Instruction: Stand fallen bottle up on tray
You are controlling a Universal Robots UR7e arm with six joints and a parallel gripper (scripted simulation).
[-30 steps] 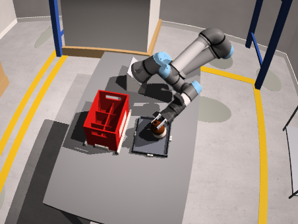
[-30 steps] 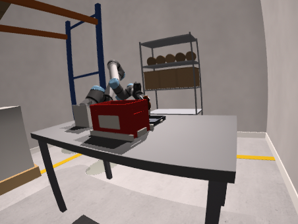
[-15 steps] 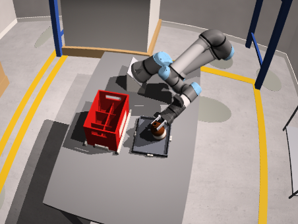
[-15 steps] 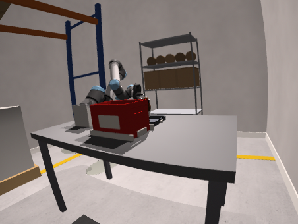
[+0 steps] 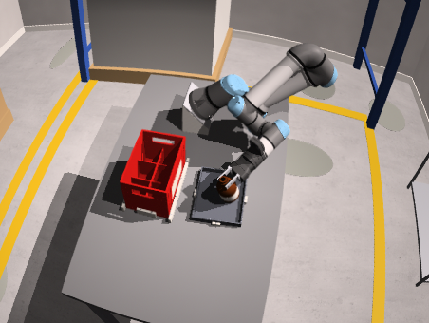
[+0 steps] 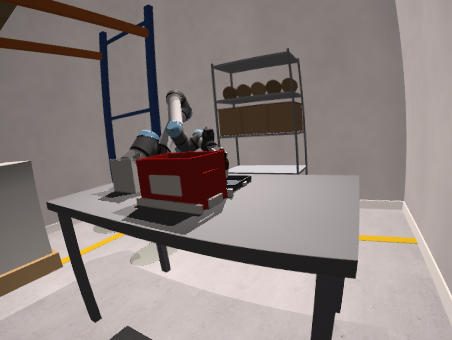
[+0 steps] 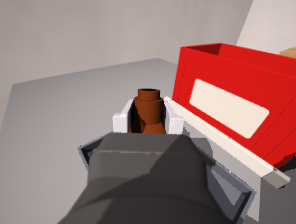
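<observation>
Now: hand 5 cm above the bottle, 1 cm to the right of it and 1 cm past it. Also, from my hand: tray 13 cm below, 2 cm behind, 1 cm to the right; red crate 27 cm to the right, 6 cm below, 5 cm behind.
</observation>
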